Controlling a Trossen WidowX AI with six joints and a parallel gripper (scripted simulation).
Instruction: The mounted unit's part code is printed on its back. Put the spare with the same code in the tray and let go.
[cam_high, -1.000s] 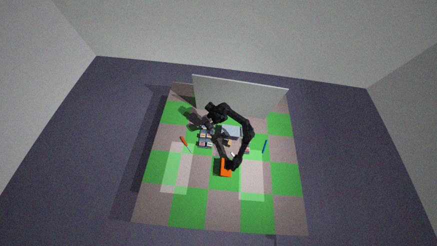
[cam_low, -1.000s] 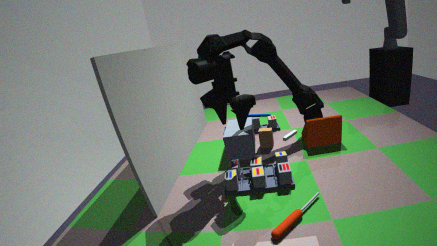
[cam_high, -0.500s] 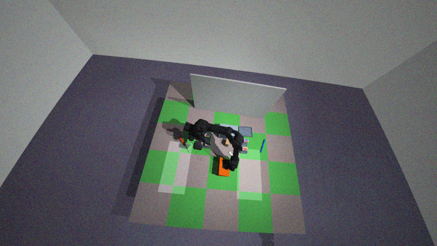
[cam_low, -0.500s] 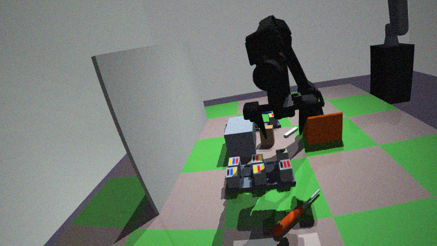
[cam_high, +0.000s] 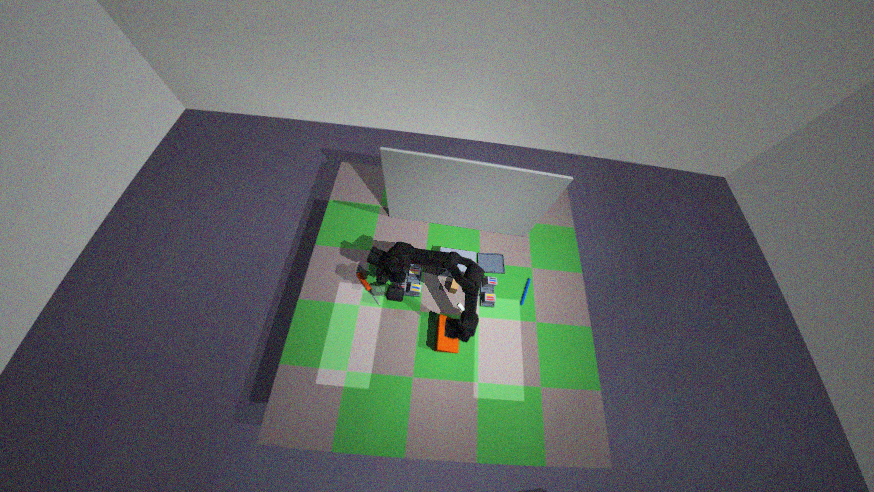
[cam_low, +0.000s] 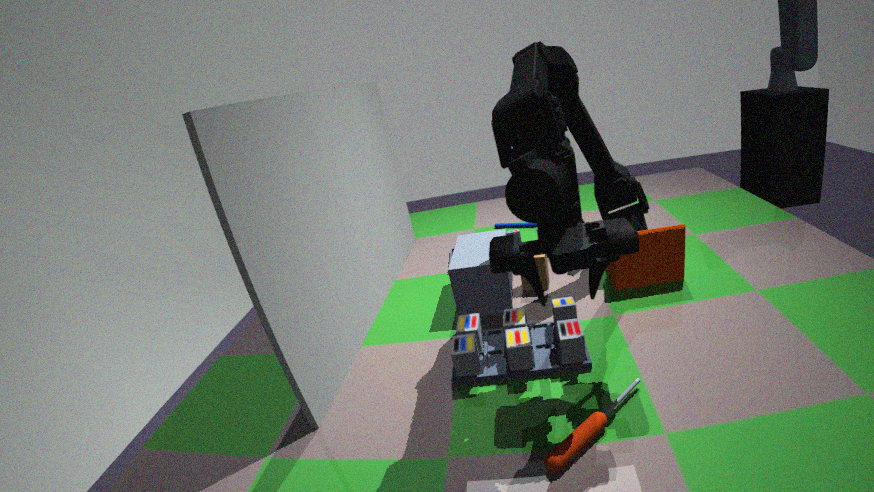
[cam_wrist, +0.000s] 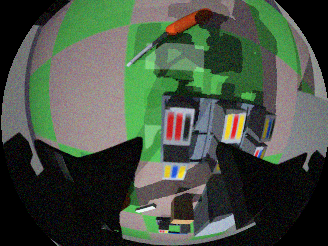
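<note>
Right now the grey mounted unit is 14 cm ahead of my gripper tip, 22 cm to the right of it and 5 cm below it. Also, from my gripper tip: spare (39 cm to the right, 6 cm below); then small white piece (6 cm behind, 29 cm to the right, 9 cm below); then tan piece (4 cm ahead, 23 cm to the right, 6 cm below).
</note>
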